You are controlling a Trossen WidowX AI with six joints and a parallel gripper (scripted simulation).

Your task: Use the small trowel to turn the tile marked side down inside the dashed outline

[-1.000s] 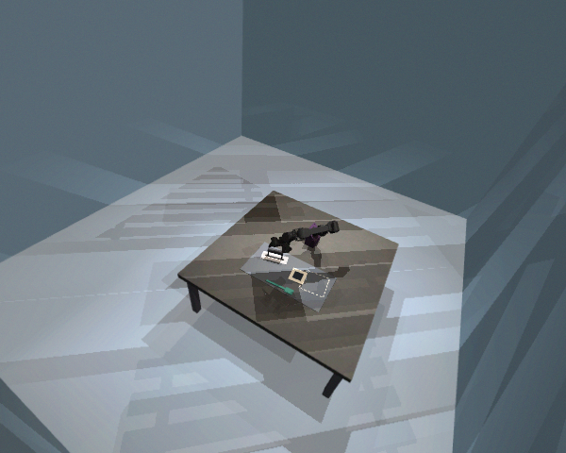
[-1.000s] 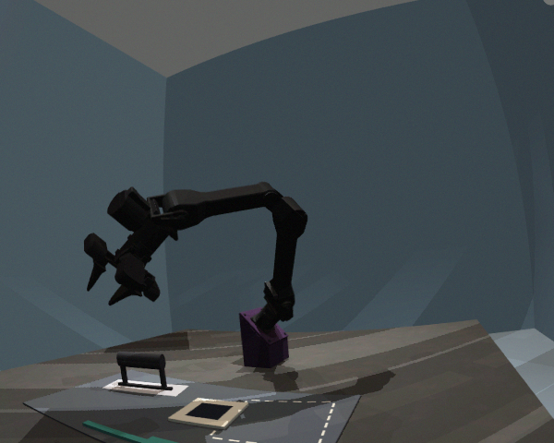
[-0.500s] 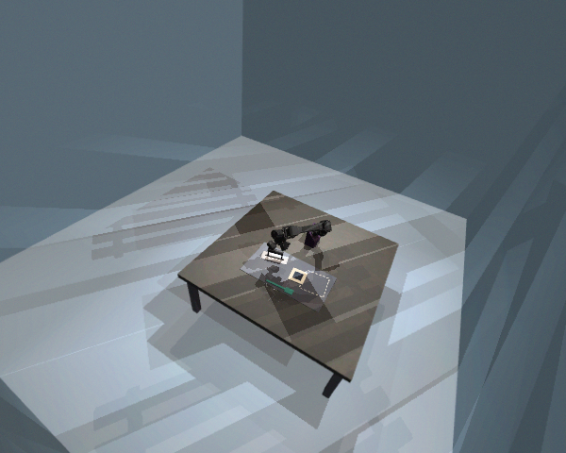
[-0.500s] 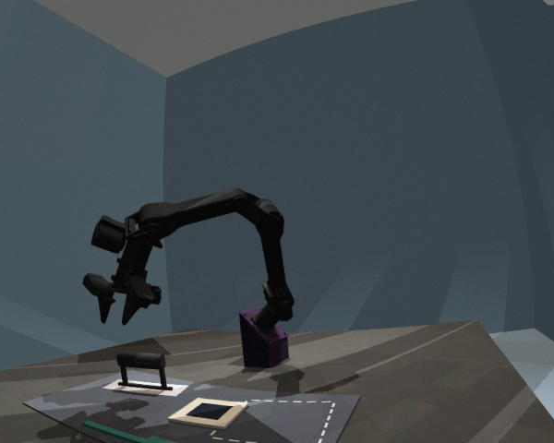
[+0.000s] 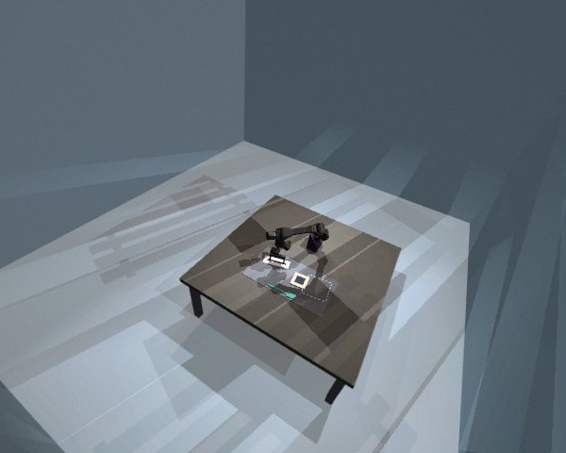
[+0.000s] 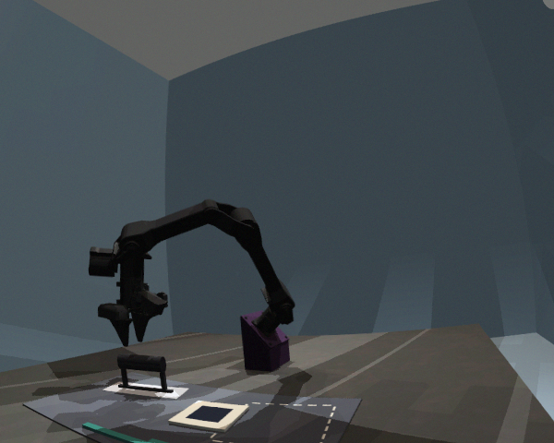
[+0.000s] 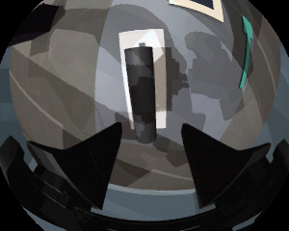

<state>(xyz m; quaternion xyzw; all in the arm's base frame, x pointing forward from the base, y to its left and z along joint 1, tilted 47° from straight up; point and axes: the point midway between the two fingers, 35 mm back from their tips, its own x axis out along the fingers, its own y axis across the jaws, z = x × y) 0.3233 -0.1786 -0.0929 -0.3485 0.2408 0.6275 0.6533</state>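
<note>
Now: the trowel 8 cm below my gripper tip, 3 cm to the left of it and 2 cm behind it. Round my gripper tip: grey mat: 17 cm to the left, 14 cm below, 7 cm ahead; tile: 24 cm to the left, 11 cm below, 6 cm ahead; teal-green flat tool: 21 cm ahead, 18 cm to the left, 11 cm below.
</note>
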